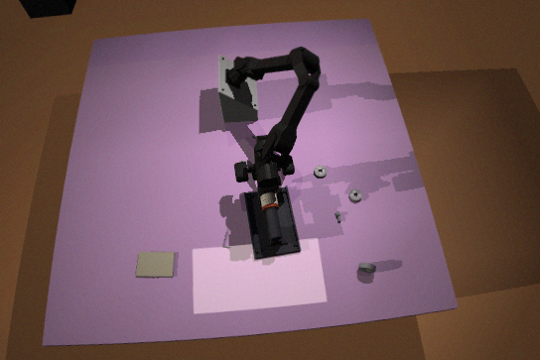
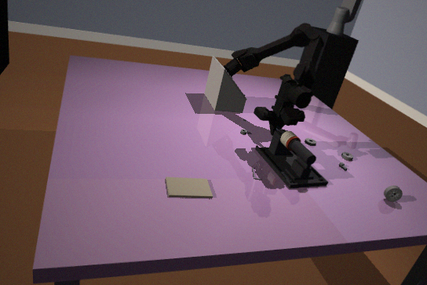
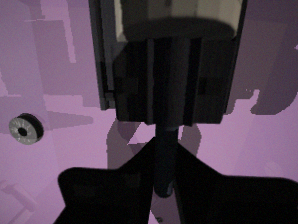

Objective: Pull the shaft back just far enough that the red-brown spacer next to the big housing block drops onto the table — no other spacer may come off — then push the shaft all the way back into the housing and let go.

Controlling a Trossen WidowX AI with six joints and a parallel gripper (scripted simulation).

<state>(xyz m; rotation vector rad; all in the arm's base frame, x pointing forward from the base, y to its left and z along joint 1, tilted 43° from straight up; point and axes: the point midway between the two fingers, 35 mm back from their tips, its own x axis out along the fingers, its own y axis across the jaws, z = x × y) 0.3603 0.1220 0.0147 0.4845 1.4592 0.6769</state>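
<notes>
Now: the dark shaft 6 cm ahead of my gripper tip, 1 cm to the left of it and 3 cm above it. Round my gripper tip: red-brown spacer 12 cm ahead, 1 cm to the left, 3 cm above; then tan plate 26 cm ahead, 36 cm to the right, 4 cm below; then white spacer 10 cm ahead, 1 cm to the left, 3 cm above.
</notes>
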